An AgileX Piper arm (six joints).
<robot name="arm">
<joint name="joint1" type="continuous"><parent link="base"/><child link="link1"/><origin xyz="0 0 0.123"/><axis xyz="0 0 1"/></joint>
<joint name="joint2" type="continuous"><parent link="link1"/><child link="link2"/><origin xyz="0 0 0" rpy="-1.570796 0 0"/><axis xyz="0 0 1"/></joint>
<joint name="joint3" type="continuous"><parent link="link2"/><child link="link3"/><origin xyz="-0.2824 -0.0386 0"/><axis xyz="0 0 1"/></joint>
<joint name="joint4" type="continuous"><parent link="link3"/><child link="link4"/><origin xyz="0.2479 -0.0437 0" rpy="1.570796 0 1.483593"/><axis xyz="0 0 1"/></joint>
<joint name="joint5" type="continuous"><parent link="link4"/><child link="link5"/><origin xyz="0 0 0" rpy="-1.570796 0 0"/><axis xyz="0 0 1"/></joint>
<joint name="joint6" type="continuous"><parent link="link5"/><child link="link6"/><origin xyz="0 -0.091 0" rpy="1.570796 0 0"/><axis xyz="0 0 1"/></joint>
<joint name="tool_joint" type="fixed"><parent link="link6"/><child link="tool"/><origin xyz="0 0 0"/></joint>
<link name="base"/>
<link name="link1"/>
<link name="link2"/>
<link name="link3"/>
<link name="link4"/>
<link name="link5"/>
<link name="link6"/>
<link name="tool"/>
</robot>
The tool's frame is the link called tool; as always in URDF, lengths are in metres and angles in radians. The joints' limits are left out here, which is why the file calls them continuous.
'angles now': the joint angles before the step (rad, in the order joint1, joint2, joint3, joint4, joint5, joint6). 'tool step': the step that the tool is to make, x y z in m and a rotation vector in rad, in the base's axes. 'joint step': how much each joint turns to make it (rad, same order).
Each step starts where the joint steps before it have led.
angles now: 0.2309 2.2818 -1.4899 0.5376 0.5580 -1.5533
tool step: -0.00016 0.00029 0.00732 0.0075 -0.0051 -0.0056
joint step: 0.0000 -0.0166 0.0000 -0.0003 0.0083 0.0101
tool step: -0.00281 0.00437 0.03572 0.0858 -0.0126 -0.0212
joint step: -0.0019 -0.0770 -0.0018 0.0795 0.0575 -0.0043
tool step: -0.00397 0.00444 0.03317 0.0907 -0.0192 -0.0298
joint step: 0.0000 -0.0705 0.0000 0.0830 0.0372 0.0046
